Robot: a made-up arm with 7 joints.
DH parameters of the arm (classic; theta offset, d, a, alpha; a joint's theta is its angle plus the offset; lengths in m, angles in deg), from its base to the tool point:
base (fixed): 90 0.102 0 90
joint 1: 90 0.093 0.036 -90
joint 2: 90 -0.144 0.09 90
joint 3: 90 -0.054 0.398 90
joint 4: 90 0.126 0.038 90
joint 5: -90 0.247 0.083 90
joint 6: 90 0.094 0.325 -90
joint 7: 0 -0.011 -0.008 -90
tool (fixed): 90 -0.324 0 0
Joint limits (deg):
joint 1: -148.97..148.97
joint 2: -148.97..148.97
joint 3: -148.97..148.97
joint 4: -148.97..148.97
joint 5: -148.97..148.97
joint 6: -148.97..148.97
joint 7: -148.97..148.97
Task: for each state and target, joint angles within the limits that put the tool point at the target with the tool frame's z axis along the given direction. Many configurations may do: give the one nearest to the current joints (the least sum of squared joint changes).
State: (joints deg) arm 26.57 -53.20 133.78 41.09 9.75 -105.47 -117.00
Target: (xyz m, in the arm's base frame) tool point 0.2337 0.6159 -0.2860 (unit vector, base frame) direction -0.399 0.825 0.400
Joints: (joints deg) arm -9.88 -52.65 148.97 25.06 -19.48 -74.03 -77.98
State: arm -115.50 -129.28 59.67 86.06 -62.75 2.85 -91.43
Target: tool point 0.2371 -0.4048 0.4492 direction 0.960 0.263 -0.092
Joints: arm -113.21 -89.52 80.41 69.58 -35.40 25.66 -64.04
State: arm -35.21 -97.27 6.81 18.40 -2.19 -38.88 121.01
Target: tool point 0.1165 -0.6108 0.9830 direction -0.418 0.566 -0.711
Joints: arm -64.77 -80.34 5.13 -12.25 22.23 -26.05 116.40
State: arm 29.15 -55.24 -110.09 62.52 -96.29 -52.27 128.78
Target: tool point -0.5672 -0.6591 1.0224 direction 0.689 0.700 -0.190
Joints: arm 51.76 -57.77 -88.24 65.22 -98.89 -78.16 113.49
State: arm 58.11 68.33 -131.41 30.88 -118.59 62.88 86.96
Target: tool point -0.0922 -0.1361 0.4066 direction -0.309 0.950 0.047
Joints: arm 53.99 55.08 -124.23 74.13 -109.27 96.27 73.82
